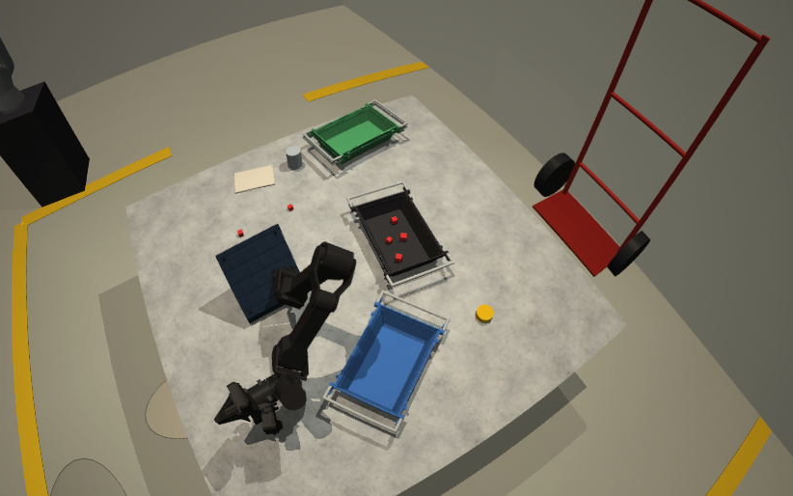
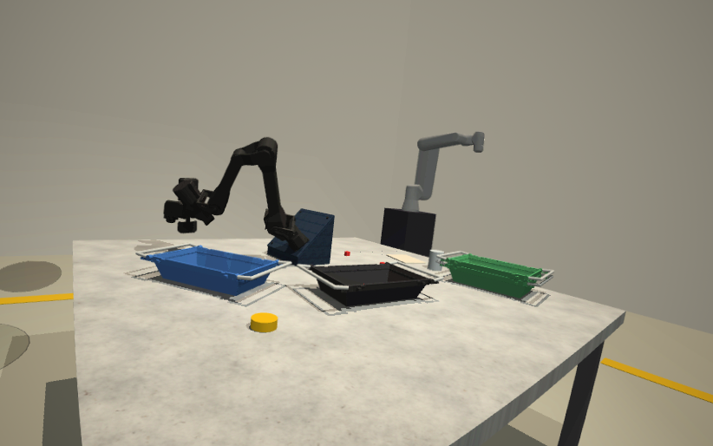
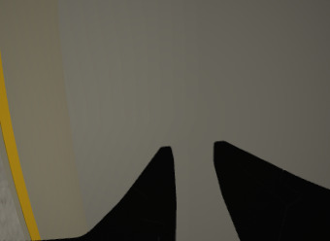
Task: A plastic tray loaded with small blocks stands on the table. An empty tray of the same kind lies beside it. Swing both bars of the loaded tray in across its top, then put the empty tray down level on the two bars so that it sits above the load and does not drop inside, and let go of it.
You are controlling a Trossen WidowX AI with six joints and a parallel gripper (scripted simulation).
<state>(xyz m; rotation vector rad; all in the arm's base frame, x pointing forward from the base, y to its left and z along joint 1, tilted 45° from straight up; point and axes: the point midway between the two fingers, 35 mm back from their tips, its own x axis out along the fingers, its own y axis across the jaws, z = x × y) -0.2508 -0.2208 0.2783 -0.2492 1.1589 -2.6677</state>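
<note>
My gripper tip is 760 mm short of the yellow disc, 80 mm to the right of it and 150 mm above it. The rest, counted from my gripper tip: beige card 270 mm ahead, 850 mm to the left, 160 mm below; then grey cylinder 430 mm ahead, 860 mm to the left, 130 mm below; then blue tray 450 mm ahead, 50 mm to the left, 120 mm below.
</note>
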